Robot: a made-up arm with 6 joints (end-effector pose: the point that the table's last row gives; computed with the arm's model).
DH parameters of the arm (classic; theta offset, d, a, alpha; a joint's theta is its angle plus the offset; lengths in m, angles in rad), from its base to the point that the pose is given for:
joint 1: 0 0.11 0 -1.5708
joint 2: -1.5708 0 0.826 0
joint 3: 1.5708 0.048 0 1.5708
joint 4: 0 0.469 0 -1.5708
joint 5: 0 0 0 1.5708
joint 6: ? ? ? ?
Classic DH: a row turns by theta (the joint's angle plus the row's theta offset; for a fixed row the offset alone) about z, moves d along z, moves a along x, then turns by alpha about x.
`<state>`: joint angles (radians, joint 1 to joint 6).
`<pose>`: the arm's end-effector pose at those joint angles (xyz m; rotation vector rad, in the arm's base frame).
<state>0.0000 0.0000 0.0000 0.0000 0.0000 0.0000</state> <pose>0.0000 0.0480 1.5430 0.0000 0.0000 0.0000</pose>
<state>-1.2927 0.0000 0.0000 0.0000 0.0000 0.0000</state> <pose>0.0462 0.0132 1.5430 0.0000 0.0000 -1.2927</pose>
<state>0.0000 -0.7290 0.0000 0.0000 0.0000 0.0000</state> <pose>-0.9546 0.0480 1.1788 0.0000 -0.7290 0.0000</pose>
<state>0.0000 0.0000 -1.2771 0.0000 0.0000 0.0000</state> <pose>-0.5810 0.0480 1.1117 0.0000 -1.2771 0.0000</pose>
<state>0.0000 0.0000 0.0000 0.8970 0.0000 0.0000</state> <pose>0.0000 0.0480 1.5430 0.0000 0.0000 0.8970</pose>
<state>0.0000 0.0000 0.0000 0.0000 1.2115 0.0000</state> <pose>0.1292 0.0480 1.4535 0.0000 1.2115 0.0000</pose>
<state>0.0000 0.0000 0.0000 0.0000 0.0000 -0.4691</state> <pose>0.0000 0.0480 1.5430 0.0000 0.0000 -0.4691</pose>
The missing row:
joint 6: 0 0.138 0 0
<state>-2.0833 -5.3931 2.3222 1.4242 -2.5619 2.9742</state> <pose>-0.3313 -0.5341 0.2764 0.0093 -0.6011 -0.5377</pose>
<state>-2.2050 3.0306 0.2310 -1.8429 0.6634 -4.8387</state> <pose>-0.0539 -0.0162 -1.2872 -1.9537 -1.6037 0.3004</pose>
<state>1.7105 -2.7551 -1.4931 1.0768 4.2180 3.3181</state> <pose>0.0479 0.0827 -0.7842 -0.7234 0.7946 -1.6415</pose>
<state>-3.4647 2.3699 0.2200 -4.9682 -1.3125 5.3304</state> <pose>-0.7983 0.3528 -0.8938 -1.4713 0.9271 0.8845</pose>
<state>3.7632 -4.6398 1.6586 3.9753 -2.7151 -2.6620</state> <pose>-0.5418 -0.4991 -0.2827 -0.3728 0.3120 -2.8111</pose>
